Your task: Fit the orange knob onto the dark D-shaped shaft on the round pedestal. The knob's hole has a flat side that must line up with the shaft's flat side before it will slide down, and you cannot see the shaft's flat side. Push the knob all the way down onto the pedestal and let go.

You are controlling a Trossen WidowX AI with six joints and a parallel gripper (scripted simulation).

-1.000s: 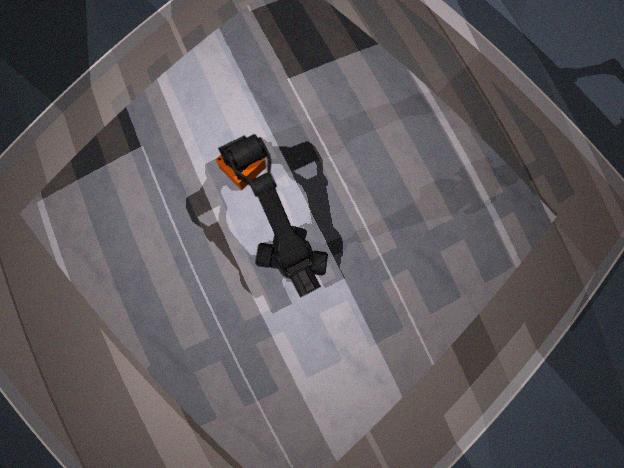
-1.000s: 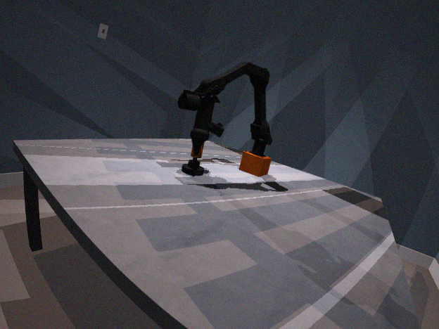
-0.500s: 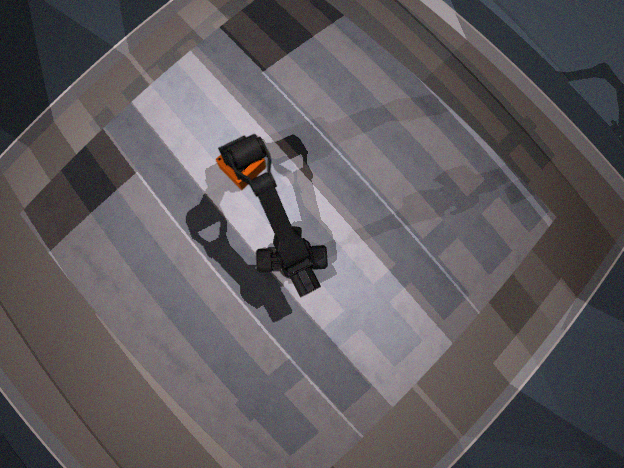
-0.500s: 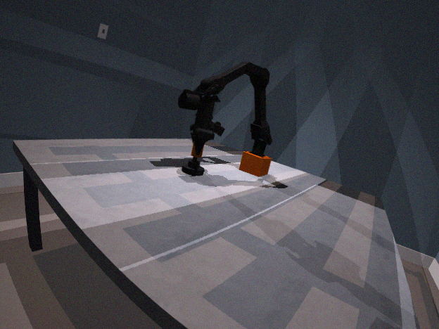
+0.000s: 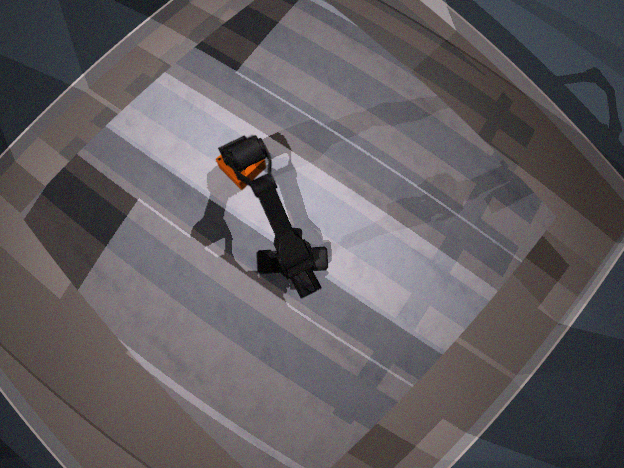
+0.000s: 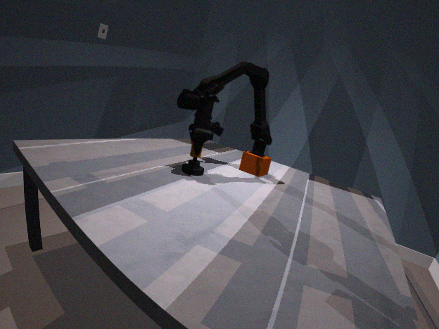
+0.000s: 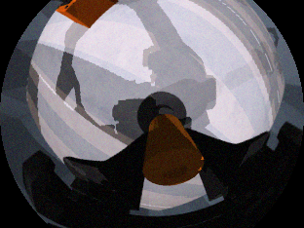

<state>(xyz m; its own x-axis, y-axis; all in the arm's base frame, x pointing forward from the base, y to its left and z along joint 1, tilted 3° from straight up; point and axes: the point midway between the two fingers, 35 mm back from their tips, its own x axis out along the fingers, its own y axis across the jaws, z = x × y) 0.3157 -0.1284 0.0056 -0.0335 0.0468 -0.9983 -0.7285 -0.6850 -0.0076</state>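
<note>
Now: the dark round pedestal 4 cm below my gripper tip. From my gripper tip the other things lie so: orange knob: 2 cm above.
</note>
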